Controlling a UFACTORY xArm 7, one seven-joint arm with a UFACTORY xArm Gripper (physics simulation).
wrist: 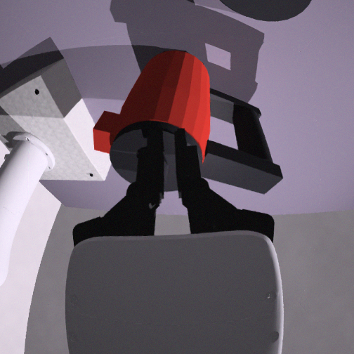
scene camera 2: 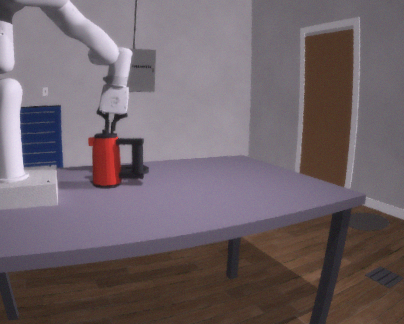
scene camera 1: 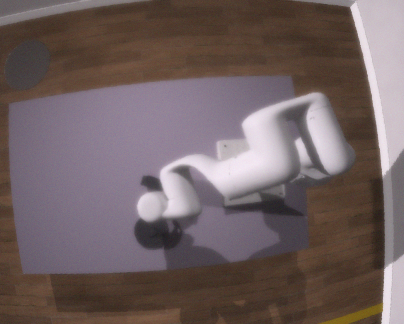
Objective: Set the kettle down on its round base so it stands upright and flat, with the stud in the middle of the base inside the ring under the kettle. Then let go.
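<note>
The red kettle (scene camera 2: 106,162) (wrist: 172,95) looks upright in scene camera 2, its foot at or close to the table. Its black handle (scene camera 2: 138,157) (wrist: 250,135) points right there. The dark round base (scene camera 1: 150,240) (scene camera 2: 146,170) (wrist: 270,7) lies on the table apart from the kettle in the wrist view, and partly behind the handle in scene camera 2. My gripper (scene camera 2: 110,131) (wrist: 168,143) is shut, pointing down with its fingertips at the kettle's dark lid (wrist: 125,160). The fingers cover the lid's middle and hide the knob. The stud and the ring under the kettle do not show.
The purple table (scene camera 1: 75,150) (scene camera 2: 225,200) carries the arm's pale mounting block (scene camera 1: 231,148) (scene camera 2: 30,192) (wrist: 75,140), to the left of the kettle in scene camera 2 and the wrist view. The kettle's shadow falls on the table beyond it in the wrist view.
</note>
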